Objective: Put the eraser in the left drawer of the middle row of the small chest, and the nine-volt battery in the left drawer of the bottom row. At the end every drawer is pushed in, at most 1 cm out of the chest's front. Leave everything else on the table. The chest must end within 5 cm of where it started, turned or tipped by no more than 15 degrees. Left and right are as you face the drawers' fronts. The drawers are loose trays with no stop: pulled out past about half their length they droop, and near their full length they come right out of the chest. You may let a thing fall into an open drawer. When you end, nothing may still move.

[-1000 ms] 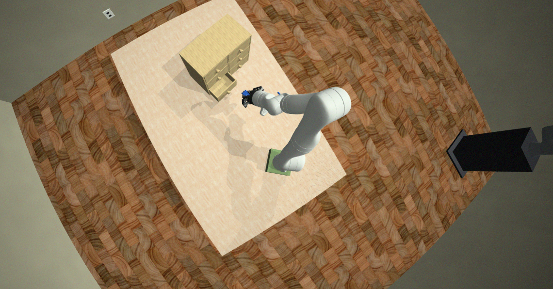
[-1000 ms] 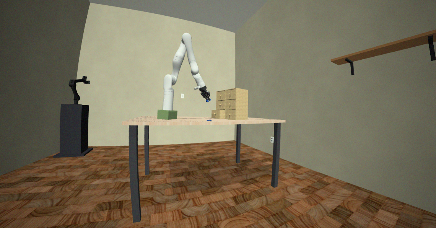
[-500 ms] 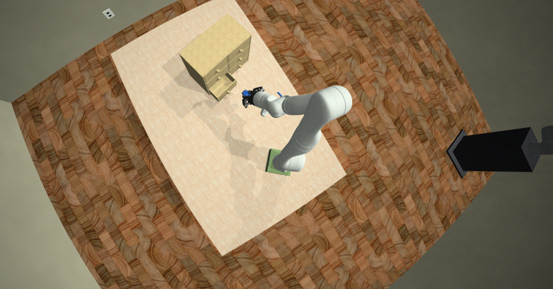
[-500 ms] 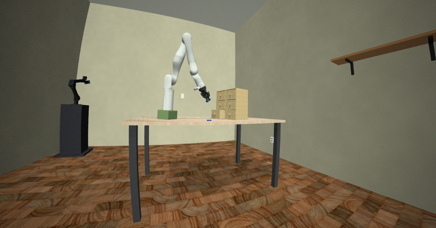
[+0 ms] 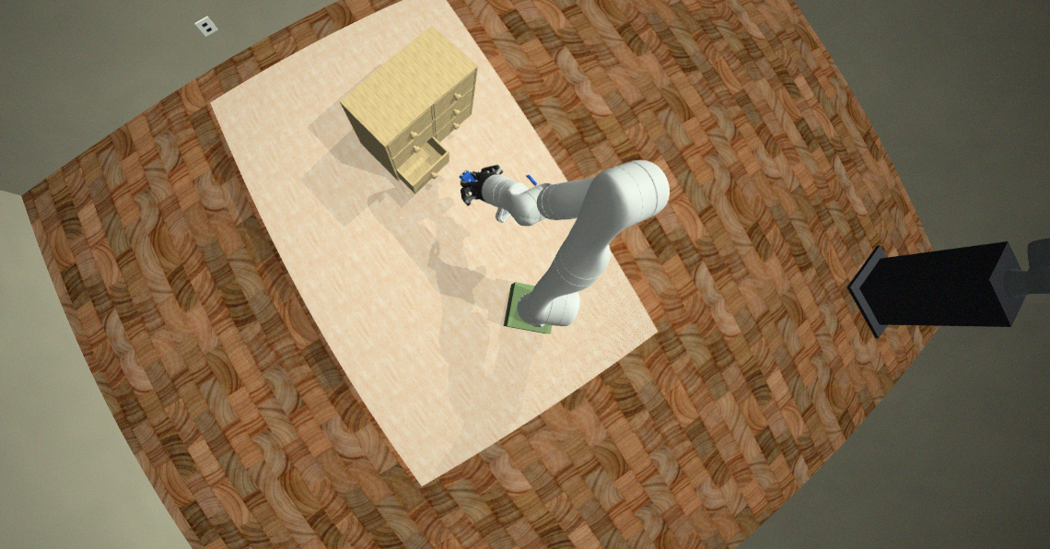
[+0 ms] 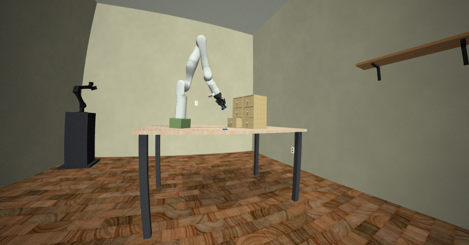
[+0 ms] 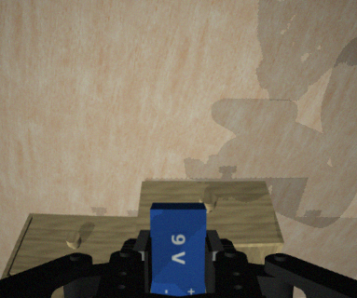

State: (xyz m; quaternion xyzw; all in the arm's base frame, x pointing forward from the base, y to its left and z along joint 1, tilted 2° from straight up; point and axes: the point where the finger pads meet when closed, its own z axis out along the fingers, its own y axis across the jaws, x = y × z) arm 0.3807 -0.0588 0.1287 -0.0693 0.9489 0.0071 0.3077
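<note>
Right now my hand is 10 mm short of the blue nine-volt battery. Round my hand: red eraser 300 mm ahead, 80 mm below, 50 mm to the left; thin blue stick 200 mm to the right, 200 mm below, 80 mm behind.
</note>
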